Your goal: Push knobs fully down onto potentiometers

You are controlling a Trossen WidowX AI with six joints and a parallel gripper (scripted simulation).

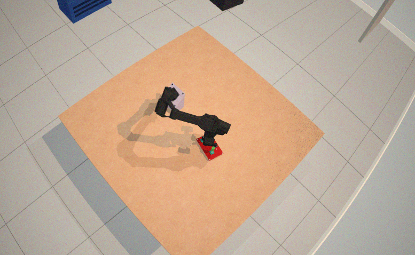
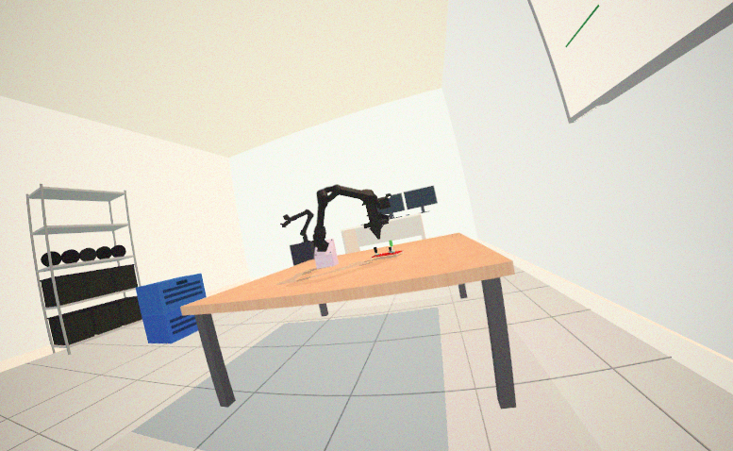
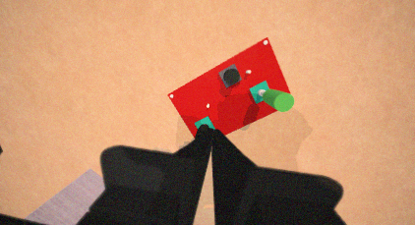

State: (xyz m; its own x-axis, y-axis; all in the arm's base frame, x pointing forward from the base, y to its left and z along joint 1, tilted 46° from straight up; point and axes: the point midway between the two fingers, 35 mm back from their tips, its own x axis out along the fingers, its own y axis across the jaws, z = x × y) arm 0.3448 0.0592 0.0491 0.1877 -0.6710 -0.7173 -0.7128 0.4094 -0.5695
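My gripper tip is now 7 cm short of the green knob, 3 cm above it and 2 cm to the left of it. From my gripper tip the other things lie so: potentiometer with knob: 7 cm ahead, 5 cm below, 2 cm to the right.
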